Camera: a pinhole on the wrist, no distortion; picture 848 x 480 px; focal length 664.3 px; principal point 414.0 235.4 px. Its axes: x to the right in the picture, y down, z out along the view. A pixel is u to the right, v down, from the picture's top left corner.
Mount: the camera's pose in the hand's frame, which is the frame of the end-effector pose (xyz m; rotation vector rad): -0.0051 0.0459 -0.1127 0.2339 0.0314 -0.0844
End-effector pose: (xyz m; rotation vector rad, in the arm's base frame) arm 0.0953 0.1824 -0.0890 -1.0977 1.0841 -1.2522
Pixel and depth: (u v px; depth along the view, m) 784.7 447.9 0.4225
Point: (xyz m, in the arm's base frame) 0.4262 -0.0600 -0.1015
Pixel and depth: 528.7 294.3 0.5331
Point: 0.4994 0.0891 0.0125
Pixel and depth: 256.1 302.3 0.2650
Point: 0.2480 0.2459 -0.0798
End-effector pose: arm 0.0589 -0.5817 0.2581 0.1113 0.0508 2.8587
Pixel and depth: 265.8 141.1 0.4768
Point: 0.2224 -0.4859 0.5834
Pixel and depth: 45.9 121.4 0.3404
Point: 0.2795 -0.5577 0.4529
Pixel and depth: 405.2 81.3 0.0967
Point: 0.0625 -0.5857 0.2340
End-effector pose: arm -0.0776 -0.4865 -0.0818 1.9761 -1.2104 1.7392
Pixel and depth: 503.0 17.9 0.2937
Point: 0.1099 -0.5236 -0.0525
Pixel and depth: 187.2 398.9 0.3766
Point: 0.0851 -0.6589 -0.2802
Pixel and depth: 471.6 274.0 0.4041
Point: 0.1407 -0.6729 -0.1098
